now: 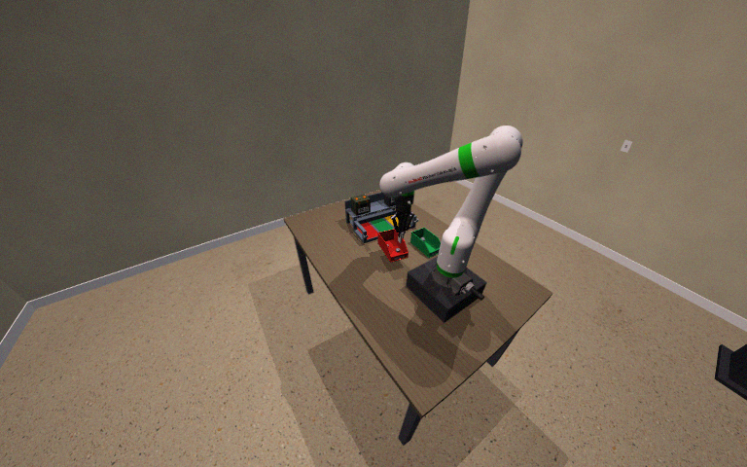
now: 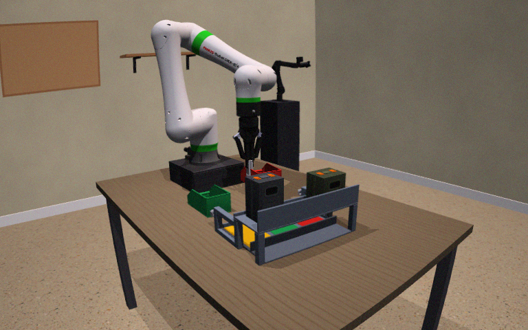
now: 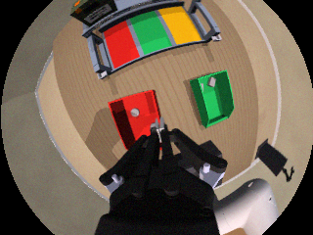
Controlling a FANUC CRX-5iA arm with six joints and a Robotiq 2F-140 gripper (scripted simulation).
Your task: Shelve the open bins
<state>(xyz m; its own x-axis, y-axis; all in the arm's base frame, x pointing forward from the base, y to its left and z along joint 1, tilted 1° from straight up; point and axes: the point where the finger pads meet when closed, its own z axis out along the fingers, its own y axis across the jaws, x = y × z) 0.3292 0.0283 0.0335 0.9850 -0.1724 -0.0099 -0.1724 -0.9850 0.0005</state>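
The red bin lies 5 cm to the left of my hand and 4 cm below it. Also, from my hand: green bin (2 cm behind, 18 cm to the right, 10 cm below); olive box (39 cm ahead, 3 cm to the left, 2 cm above); black box (37 cm ahead, 20 cm to the right, 3 cm above).
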